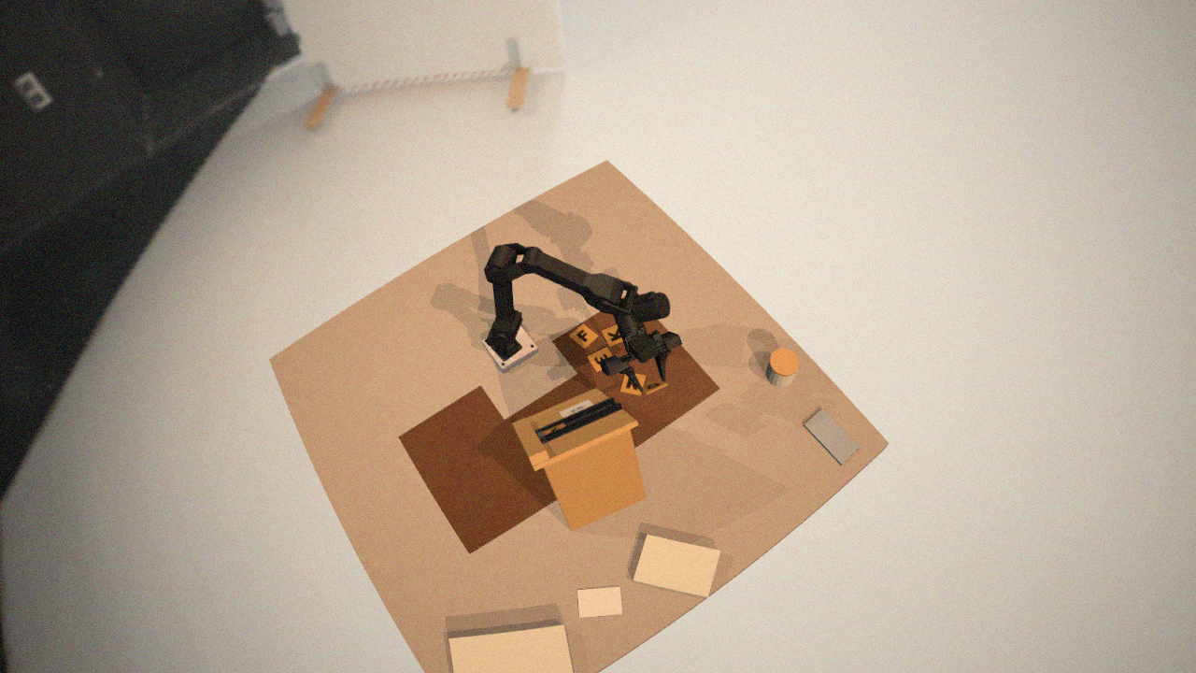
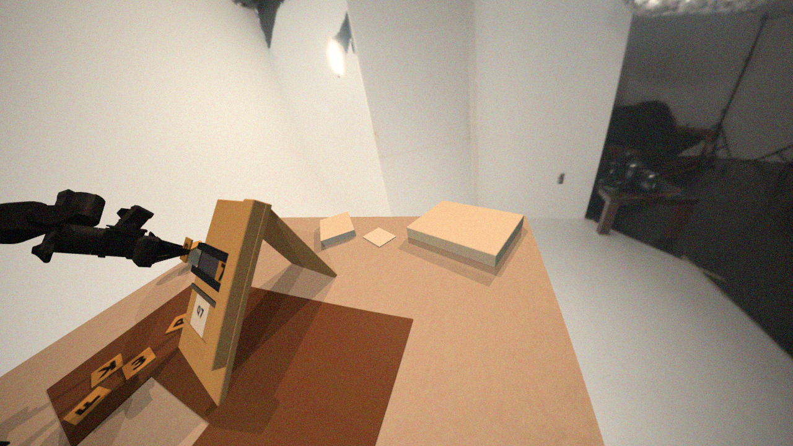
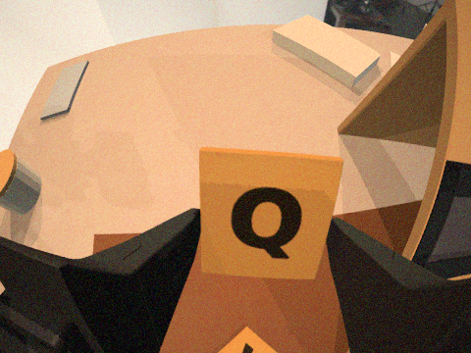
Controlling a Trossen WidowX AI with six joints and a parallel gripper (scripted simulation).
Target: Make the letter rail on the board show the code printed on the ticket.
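Right now my gripper tip is 15 cm to the left of the white ticket, 11 cm past it and 8 cm above it. Round my gripper tip: large box 69 cm to the right, 30 cm ahead, 14 cm below; small card 42 cm to the right, 28 cm ahead, 16 cm below; grey block 37 cm ahead, 30 cm to the left, 16 cm below.
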